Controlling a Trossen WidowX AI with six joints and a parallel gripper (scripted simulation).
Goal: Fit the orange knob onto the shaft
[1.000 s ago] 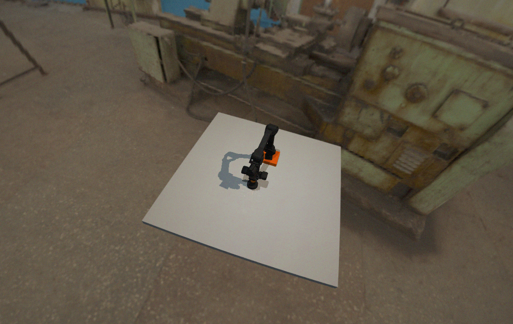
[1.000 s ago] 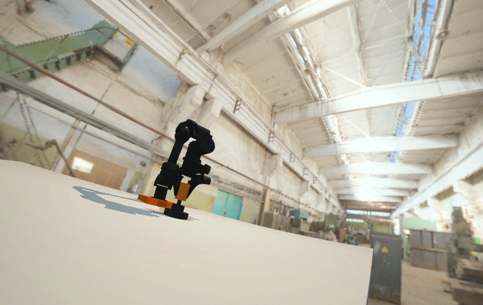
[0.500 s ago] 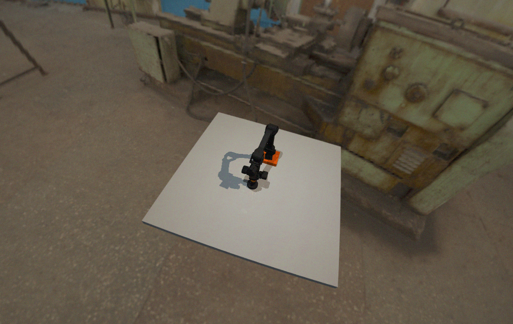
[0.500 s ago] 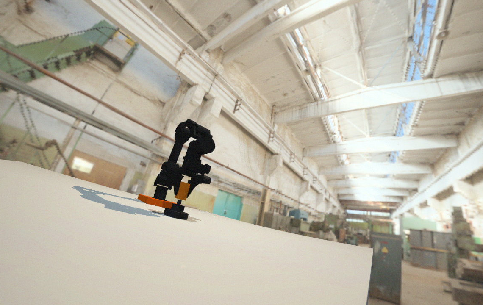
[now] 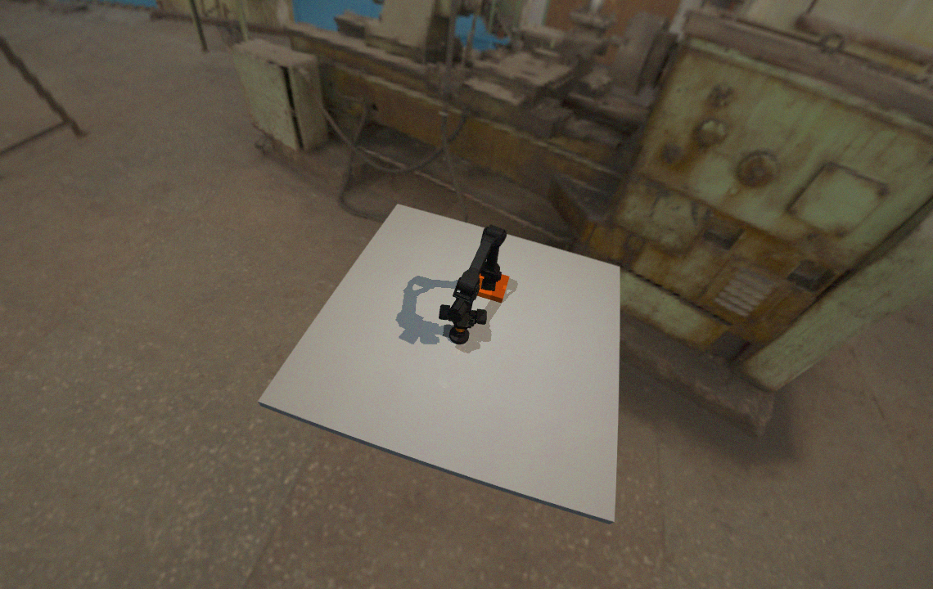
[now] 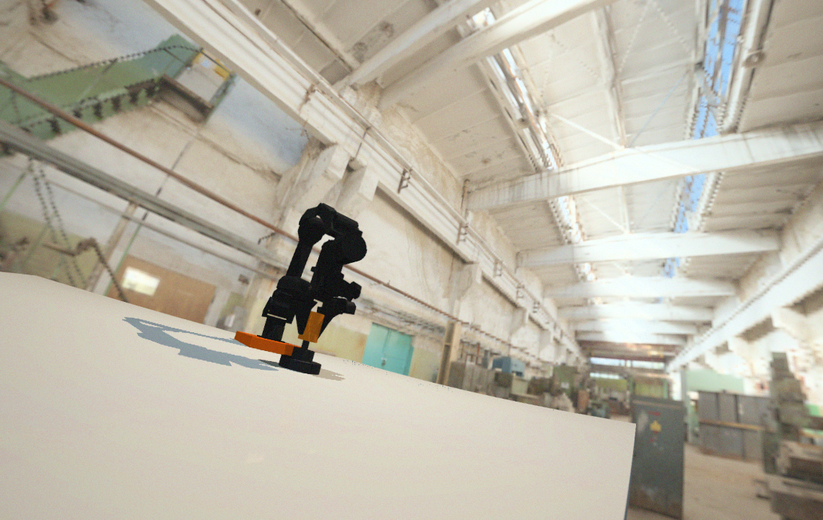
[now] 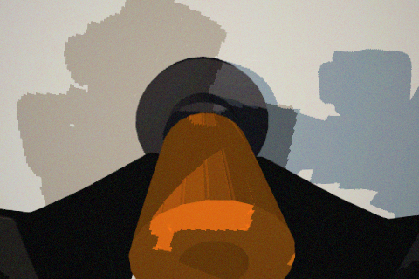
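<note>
Right now the orange knob is 20 mm above my gripper tip. Round my gripper tip: dark round pedestal: 40 mm below.
</note>
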